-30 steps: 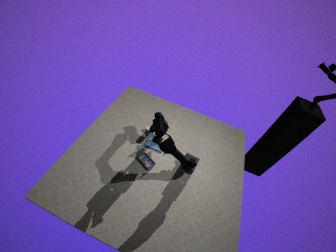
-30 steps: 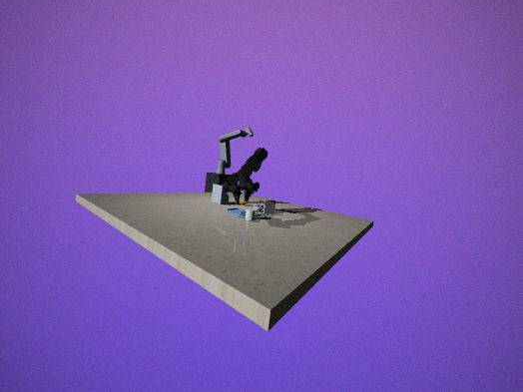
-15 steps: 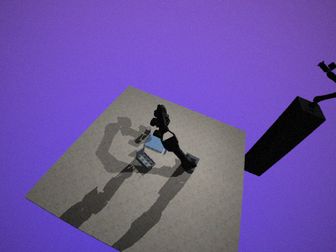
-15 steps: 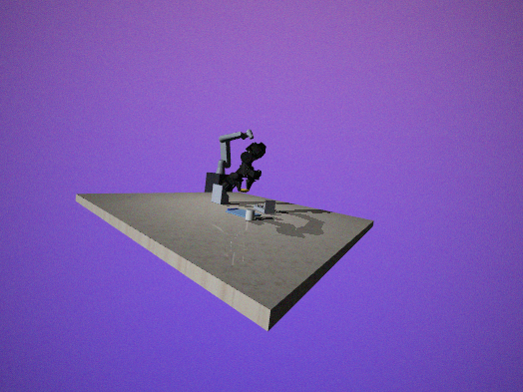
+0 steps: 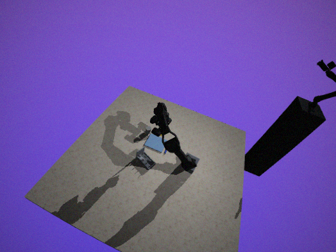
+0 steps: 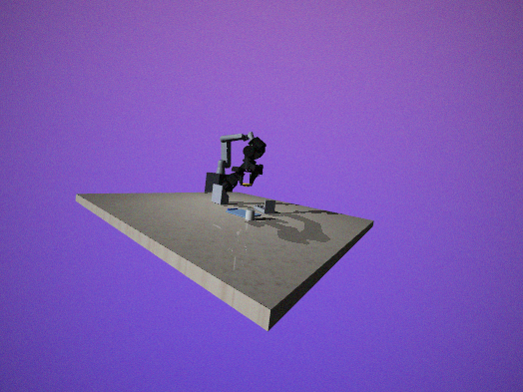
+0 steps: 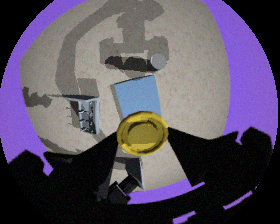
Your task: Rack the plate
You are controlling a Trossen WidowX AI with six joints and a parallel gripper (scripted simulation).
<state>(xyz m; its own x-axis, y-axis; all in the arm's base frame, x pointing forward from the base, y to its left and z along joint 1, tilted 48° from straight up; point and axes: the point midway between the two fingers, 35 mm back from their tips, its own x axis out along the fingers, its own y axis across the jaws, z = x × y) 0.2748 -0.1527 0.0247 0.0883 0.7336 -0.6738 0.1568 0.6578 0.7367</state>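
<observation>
Now: gripper tip 17 cm to the right of the grey dish rack, 13 cm above it and 2 cm short of it. Round my gripper tip: blue spoon 15 cm below, 8 cm behind; then yellow plate 1 cm above; then light blue mat 15 cm below, 2 cm ahead, 1 cm to the right.
</observation>
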